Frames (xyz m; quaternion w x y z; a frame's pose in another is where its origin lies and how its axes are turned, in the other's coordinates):
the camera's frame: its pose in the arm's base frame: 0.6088 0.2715 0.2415 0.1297 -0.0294 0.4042 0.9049
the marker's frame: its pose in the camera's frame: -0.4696 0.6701 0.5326 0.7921 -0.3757 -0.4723 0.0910
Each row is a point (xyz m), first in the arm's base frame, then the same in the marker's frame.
Working: the arm's base frame: its pose in the marker's frame: -0.3291 0.4898 -1.3609 0.2003 -0.3922 0.0784 -0.8944

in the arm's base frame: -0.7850 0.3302 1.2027
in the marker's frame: 1.1309 0.5399 -1.1671
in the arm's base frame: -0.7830 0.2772 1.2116
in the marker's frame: 1.1205 0.5873 -1.1440
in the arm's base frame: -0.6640 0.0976 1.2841
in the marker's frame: 1.0475 0.7016 -0.9615
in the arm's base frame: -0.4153 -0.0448 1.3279
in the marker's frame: 0.8851 0.7271 -0.7228
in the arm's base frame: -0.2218 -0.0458 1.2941
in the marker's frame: 0.7415 0.6463 -0.6158
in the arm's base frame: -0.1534 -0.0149 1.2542
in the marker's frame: 0.6796 0.5888 -0.6063
